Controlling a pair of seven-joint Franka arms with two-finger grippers.
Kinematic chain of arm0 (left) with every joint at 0, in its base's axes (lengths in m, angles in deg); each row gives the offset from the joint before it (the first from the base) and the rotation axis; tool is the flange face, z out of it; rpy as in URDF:
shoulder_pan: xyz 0 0 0.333 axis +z
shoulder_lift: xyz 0 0 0 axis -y
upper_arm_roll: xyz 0 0 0.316 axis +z
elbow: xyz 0.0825 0 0 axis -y
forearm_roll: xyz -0.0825 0 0.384 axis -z
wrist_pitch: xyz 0 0 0 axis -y
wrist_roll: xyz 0.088 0 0 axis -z
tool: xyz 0 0 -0.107 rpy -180 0 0
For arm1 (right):
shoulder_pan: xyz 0 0 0.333 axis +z
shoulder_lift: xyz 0 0 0 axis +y
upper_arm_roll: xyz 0 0 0.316 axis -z
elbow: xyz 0.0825 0 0 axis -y
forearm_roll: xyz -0.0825 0 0.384 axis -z
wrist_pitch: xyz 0 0 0 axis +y
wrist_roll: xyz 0.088 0 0 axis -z
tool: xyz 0 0 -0.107 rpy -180 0 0
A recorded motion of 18 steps. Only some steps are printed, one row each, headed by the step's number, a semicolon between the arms.
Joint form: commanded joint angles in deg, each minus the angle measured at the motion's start. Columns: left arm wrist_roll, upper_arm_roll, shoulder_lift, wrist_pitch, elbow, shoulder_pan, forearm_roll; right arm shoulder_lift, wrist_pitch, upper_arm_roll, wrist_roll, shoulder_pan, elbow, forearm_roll.
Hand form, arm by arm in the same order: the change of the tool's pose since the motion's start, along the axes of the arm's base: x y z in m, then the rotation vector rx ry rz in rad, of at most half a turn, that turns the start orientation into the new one. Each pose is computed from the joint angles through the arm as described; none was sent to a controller.
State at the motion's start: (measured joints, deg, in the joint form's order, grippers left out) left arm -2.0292 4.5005 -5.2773 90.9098 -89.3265 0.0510 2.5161; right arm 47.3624 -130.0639 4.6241 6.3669 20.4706 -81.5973 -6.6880
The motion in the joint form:
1: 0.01 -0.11 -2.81 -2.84 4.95 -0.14 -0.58; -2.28 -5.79 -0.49 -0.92 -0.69 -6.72 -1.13
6: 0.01 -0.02 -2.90 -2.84 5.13 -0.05 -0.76; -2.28 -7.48 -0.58 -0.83 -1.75 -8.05 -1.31
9: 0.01 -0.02 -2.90 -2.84 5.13 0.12 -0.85; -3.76 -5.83 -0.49 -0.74 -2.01 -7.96 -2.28
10: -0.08 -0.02 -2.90 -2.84 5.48 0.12 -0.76; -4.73 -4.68 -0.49 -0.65 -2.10 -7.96 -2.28
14: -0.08 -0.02 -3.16 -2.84 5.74 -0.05 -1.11; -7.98 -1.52 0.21 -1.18 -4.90 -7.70 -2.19
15: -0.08 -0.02 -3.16 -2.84 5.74 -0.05 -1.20; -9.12 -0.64 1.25 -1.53 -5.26 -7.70 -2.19
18: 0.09 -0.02 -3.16 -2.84 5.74 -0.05 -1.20; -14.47 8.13 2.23 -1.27 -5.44 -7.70 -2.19
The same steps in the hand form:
1: 0.0115 -0.0020 0.0077 0.0126 0.0131 -0.0074; -0.0159 -0.0122 -0.0134 0.0206 -0.0190 -0.0136
6: 0.0119 0.0002 0.0083 0.0161 0.0118 -0.0044; -0.0163 -0.0259 -0.0206 0.0228 -0.0249 -0.0373
9: 0.0117 0.0021 0.0083 0.0177 0.0119 -0.0015; -0.0143 -0.0288 -0.0043 0.0372 -0.0200 -0.0547
10: 0.0120 0.0019 0.0111 0.0167 0.0058 0.0001; -0.0140 -0.0294 0.0058 0.0392 -0.0162 -0.0566
14: 0.0135 0.0008 0.0105 0.0232 0.0062 -0.0031; -0.0031 -0.0686 0.0432 0.0400 -0.0244 -0.1004
15: 0.0134 0.0010 0.0105 0.0247 0.0064 -0.0032; -0.0001 -0.0833 0.0564 0.0327 -0.0324 -0.1135
18: 0.0134 0.0010 0.0105 0.0245 0.0063 -0.0061; -0.0098 -0.0949 0.1086 0.0310 0.0272 -0.1264

